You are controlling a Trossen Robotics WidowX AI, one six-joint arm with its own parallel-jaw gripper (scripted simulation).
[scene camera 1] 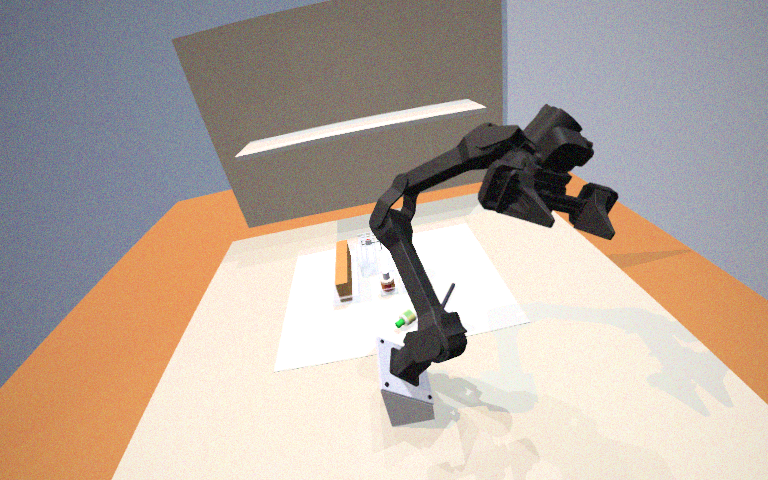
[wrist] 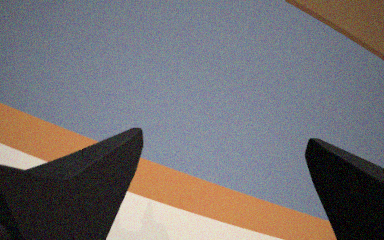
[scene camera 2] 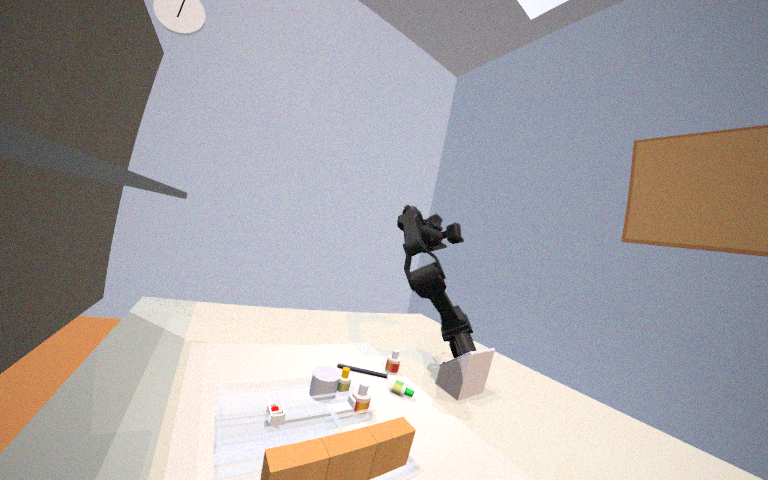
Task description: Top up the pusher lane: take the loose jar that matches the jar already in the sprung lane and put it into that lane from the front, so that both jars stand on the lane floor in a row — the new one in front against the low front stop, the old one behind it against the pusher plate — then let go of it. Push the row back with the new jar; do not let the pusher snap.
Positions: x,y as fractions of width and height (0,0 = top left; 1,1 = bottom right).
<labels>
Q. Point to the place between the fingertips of my gripper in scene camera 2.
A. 0.59,0.51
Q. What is my gripper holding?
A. Nothing.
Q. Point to a clear sprung lane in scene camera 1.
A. At 0.48,0.56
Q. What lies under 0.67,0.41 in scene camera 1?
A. My gripper.
</labels>
